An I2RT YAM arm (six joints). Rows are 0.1 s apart.
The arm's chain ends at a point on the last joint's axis. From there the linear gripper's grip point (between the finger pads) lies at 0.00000 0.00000 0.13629 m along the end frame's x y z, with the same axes.
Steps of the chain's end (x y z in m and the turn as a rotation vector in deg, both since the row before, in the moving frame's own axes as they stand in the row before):
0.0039 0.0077 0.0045 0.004 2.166 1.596
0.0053 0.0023 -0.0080 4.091 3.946 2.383
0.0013 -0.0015 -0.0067 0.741 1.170 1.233
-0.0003 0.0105 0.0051 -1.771 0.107 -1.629
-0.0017 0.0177 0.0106 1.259 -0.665 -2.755
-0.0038 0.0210 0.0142 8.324 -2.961 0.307
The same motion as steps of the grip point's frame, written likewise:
0.0091 0.0078 0.0044 0.004 2.166 1.596
0.0149 -0.0072 -0.0087 4.091 3.946 2.383
0.0041 -0.0032 -0.0067 0.741 1.170 1.233
0.0000 0.0147 0.0050 -1.771 0.107 -1.629
-0.0034 0.0147 0.0106 1.259 -0.665 -2.755
-0.0108 0.0013 0.0126 8.324 -2.961 0.307

